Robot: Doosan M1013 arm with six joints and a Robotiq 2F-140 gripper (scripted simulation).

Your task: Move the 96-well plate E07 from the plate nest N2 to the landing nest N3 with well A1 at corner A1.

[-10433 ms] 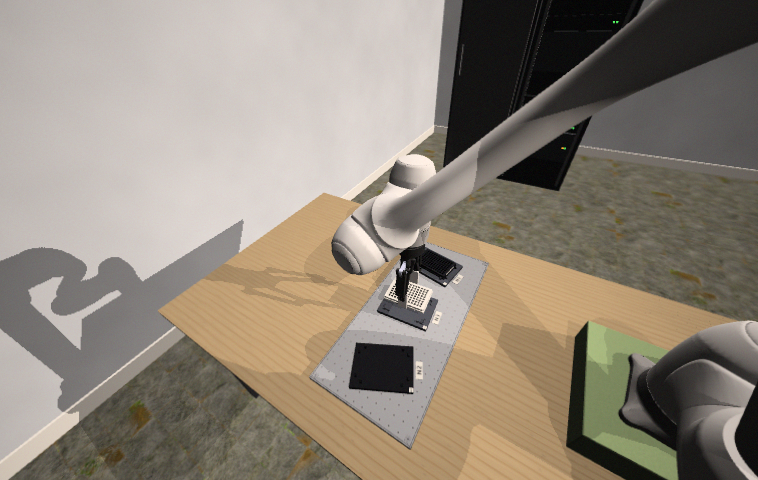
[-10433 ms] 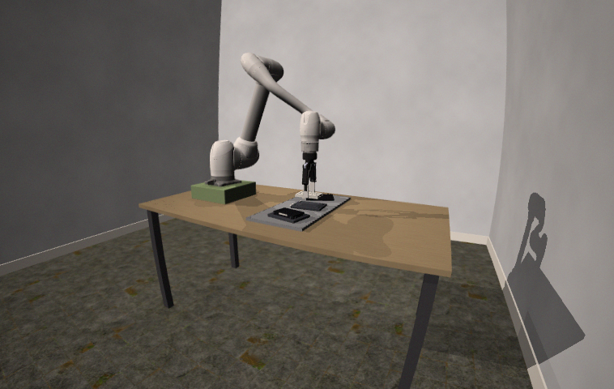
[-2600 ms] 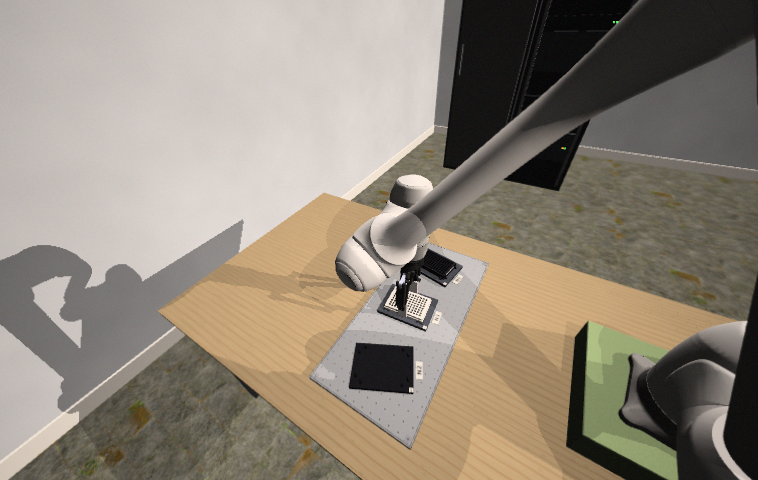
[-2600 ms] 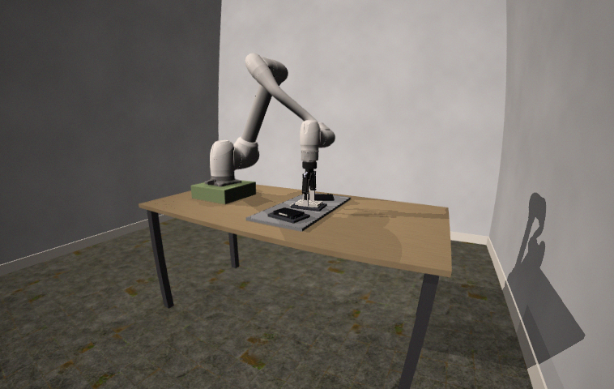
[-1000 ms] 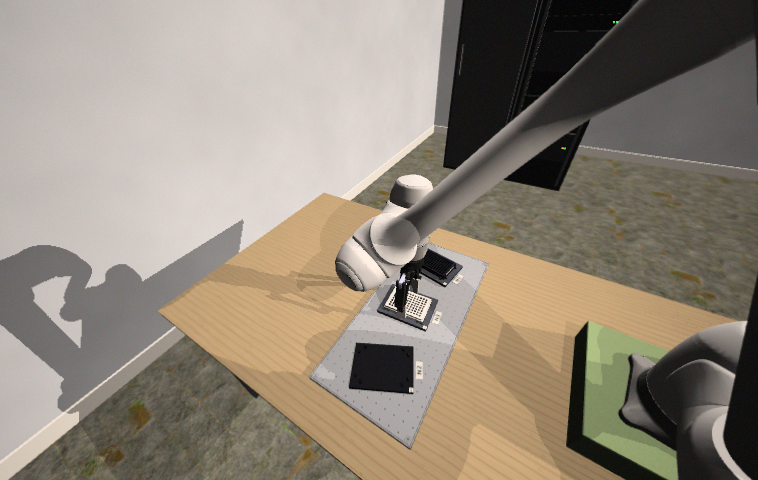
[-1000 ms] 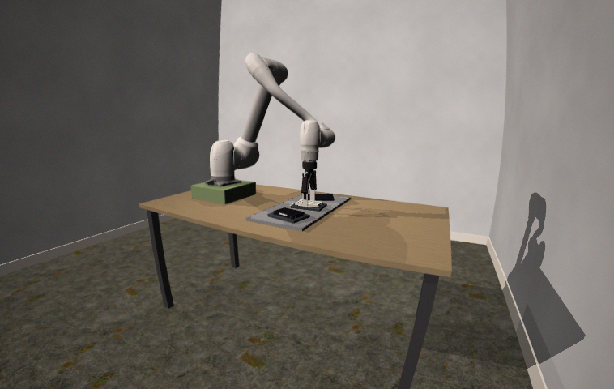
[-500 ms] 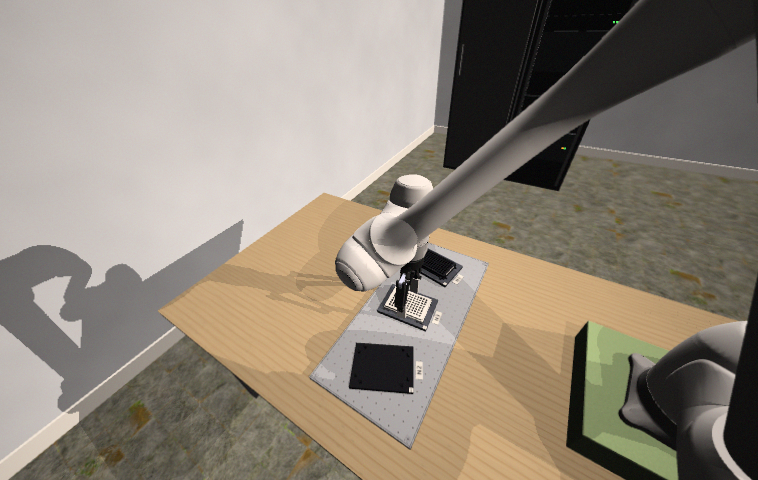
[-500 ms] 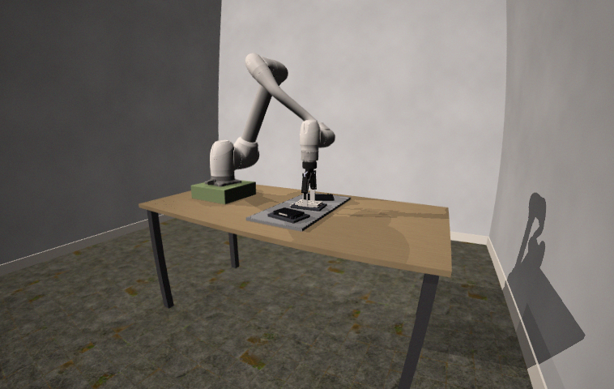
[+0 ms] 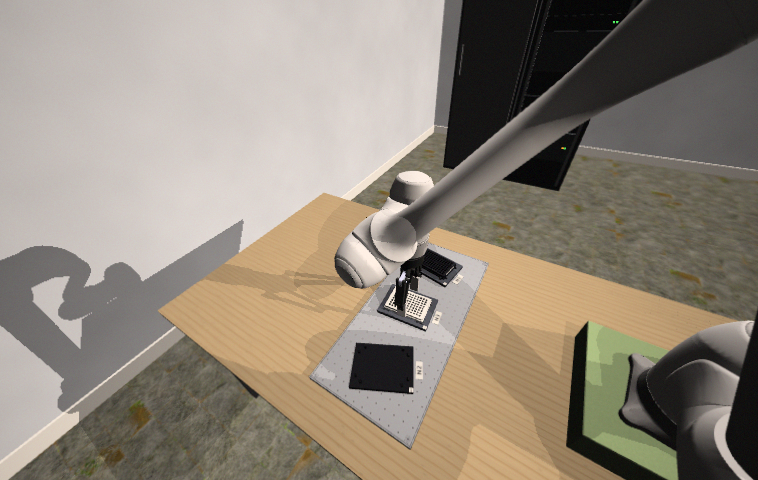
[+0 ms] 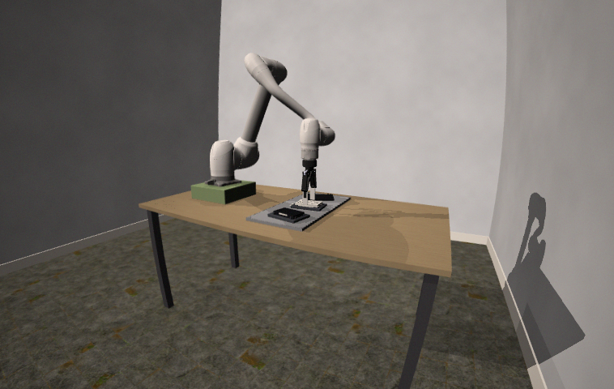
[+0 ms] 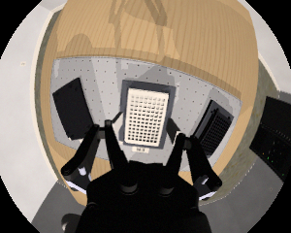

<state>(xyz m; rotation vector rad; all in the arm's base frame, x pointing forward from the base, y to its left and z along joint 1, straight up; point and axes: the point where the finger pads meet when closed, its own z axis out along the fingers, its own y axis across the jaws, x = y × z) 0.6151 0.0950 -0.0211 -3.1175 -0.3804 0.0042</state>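
The white 96-well plate E07 lies 30 mm below my hand. The rest, counted from my hand: landing nest N3 (50 mm below); then n2 label (140 mm to the left, 140 mm behind, 50 mm below); then black plate E01 (200 mm to the right, 30 mm below, 30 mm ahead).
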